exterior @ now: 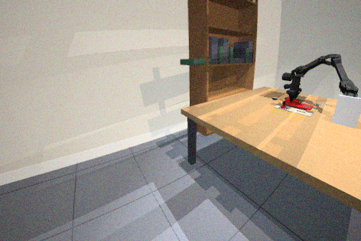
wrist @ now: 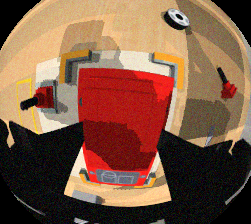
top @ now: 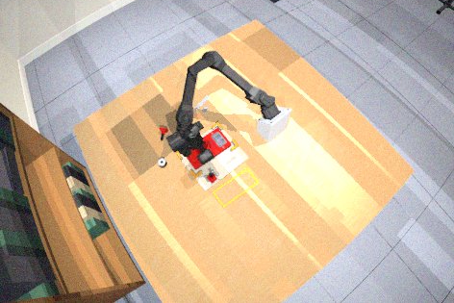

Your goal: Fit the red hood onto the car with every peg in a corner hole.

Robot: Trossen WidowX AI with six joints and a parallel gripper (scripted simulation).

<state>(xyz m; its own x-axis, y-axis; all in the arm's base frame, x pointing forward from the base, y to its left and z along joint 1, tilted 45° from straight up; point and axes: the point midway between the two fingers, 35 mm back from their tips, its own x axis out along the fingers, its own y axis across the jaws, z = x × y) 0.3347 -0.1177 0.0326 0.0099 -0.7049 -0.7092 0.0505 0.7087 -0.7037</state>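
Right now my gripper tip is 1 cm below the red hood. Round my gripper tip: grey engine block 1 cm below; then grey bar 21 cm to the right, 12 cm behind, 4 cm below.
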